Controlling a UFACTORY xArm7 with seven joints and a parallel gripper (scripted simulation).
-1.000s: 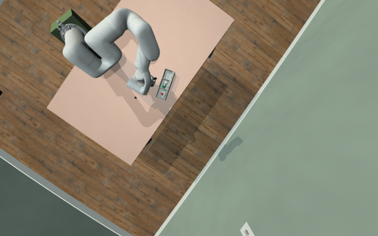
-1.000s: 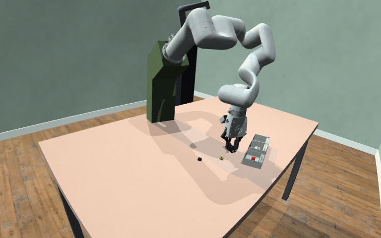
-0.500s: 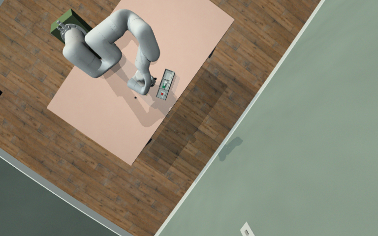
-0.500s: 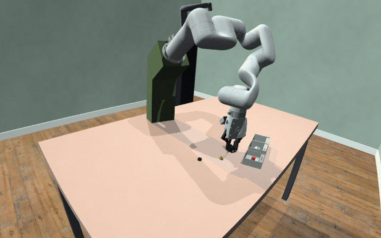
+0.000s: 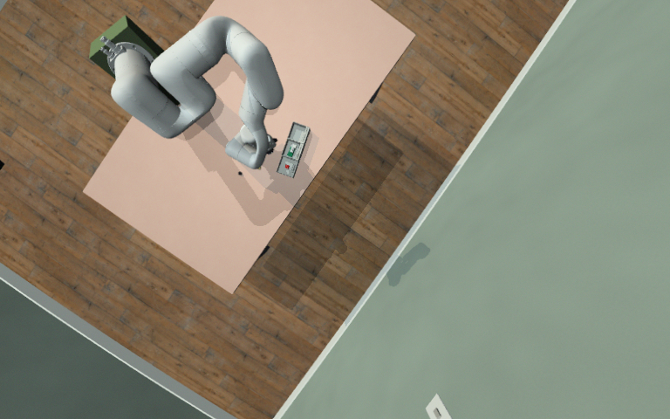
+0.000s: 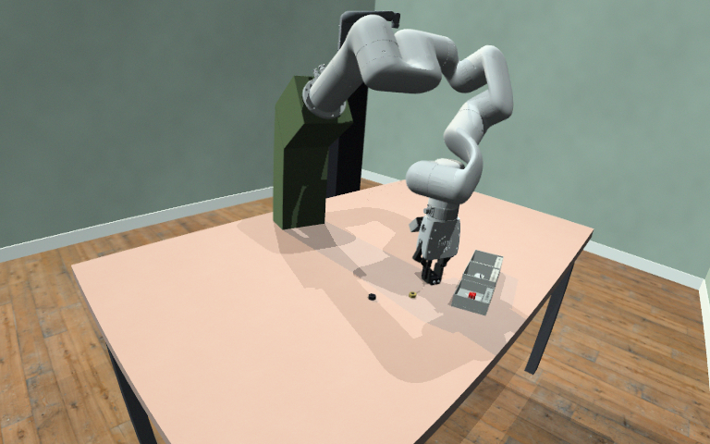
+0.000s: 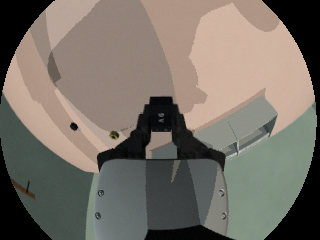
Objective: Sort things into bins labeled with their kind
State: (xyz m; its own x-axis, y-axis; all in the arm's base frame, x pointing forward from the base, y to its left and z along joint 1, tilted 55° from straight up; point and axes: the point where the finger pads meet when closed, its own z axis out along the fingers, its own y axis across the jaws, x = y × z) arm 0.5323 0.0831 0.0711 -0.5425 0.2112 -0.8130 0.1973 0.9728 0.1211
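My hand is 90 mm short of the green thing, 80 mm to the right of it and 10 mm above it. From my hand the other things lie so: black block (10 mm ahead, 10 mm below); yellow ring (20 mm ahead, 100 mm to the right, 20 mm below); grey piece (90 mm ahead, 70 mm to the left, 10 mm above).
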